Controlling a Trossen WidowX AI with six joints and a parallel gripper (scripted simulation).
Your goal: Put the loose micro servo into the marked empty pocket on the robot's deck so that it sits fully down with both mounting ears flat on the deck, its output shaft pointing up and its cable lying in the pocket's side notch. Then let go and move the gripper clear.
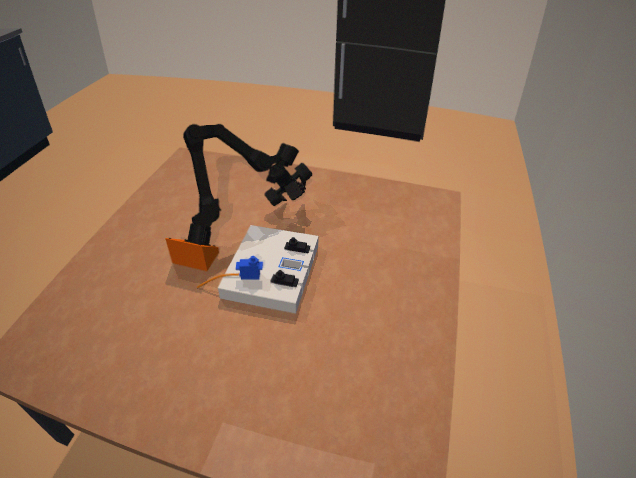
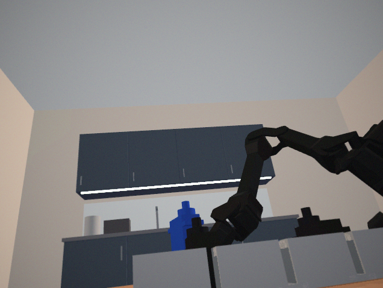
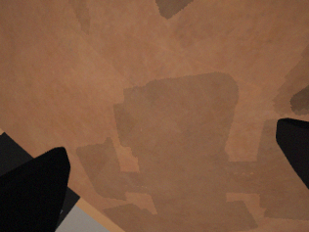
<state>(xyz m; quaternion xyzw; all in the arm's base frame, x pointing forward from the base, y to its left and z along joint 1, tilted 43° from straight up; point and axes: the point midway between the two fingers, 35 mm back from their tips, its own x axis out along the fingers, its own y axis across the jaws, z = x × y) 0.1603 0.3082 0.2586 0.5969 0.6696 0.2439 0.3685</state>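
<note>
Now: the white deck 50 mm ahead of my gripper tip, 390 mm to the right of it and 10 mm below it.
</note>
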